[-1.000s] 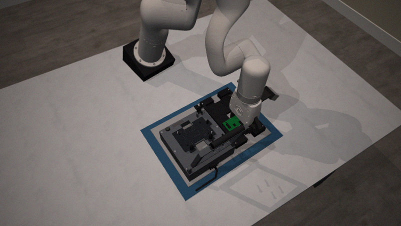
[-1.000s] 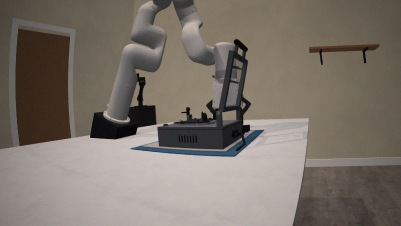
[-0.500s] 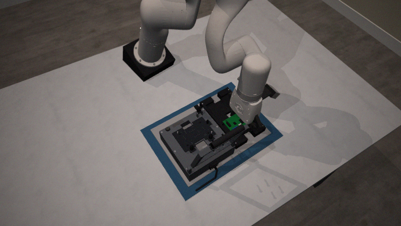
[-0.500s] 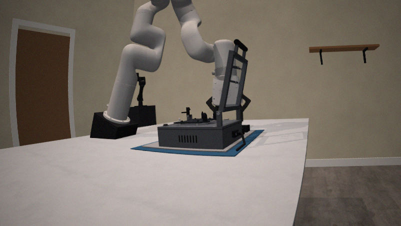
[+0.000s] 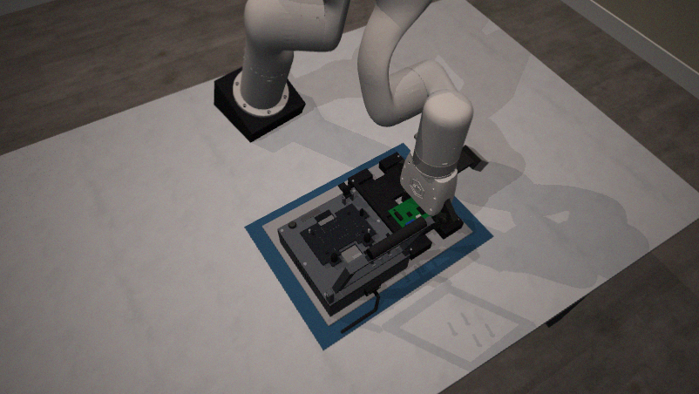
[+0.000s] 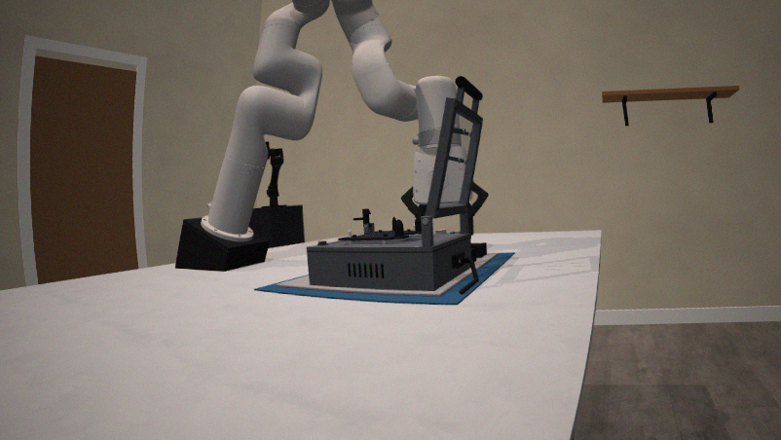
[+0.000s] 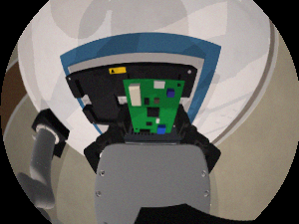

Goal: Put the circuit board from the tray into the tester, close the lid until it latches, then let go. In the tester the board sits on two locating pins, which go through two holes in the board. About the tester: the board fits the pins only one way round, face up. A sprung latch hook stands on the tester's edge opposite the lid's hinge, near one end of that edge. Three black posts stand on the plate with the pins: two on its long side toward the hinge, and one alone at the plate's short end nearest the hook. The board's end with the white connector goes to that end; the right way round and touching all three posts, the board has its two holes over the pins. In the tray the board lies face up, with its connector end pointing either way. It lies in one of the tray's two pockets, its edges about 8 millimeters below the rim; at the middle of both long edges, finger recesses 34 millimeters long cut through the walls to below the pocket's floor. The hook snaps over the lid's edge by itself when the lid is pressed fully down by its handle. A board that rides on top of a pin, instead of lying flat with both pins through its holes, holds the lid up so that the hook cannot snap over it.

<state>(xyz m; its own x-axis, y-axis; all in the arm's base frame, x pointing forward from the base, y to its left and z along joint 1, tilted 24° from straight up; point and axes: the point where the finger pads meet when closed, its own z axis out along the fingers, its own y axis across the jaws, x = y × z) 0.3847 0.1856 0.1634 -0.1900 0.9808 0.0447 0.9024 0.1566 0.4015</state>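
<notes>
Now: the tester 13 cm to the right of my hand, 6 cm above it and 2 cm ahead of it. The rest, counted from my hand: lid 15 cm to the right, 13 cm above, 12 cm ahead; pin plate 17 cm to the right, 2 cm above; green circuit board right at my hand.
</notes>
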